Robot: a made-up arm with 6 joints.
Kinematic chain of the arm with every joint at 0, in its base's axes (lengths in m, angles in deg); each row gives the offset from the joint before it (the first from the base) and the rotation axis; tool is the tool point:
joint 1: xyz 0 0 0.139 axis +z
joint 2: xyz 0 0.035 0 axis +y
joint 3: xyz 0 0 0.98 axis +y
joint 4: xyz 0 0 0.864 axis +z
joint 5: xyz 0 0 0 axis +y
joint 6: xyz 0 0 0.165 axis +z
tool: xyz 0 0 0
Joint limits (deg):
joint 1: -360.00..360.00
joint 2: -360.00..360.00
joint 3: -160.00..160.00
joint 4: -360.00..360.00
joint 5: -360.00..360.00
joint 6: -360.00..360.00
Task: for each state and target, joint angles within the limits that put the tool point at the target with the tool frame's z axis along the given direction. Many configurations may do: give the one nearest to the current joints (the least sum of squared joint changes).
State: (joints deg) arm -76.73 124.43 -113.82 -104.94 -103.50 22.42
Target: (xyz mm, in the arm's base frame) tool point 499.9 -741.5 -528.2 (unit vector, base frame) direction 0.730 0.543 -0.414
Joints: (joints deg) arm -67.66 172.19 -107.70 -107.43 -112.41 22.42
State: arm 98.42 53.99 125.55 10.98 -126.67 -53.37
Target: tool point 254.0 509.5 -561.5 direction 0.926 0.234 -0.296
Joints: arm 73.70 86.82 128.38 55.46 -92.15 -53.37
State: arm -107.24 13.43 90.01 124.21 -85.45 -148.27
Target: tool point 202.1 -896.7 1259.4 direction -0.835 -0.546 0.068
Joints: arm -69.44 1.19 80.20 87.97 -76.95 -148.27
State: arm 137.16 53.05 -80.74 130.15 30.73 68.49
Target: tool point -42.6 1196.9 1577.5 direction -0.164 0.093 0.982
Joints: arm 89.06 60.97 -38.92 149.85 19.24 68.49
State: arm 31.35 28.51 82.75 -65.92 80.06 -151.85
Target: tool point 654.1 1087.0 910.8 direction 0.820 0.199 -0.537
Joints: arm 62.09 18.63 75.90 -52.13 53.11 -151.85
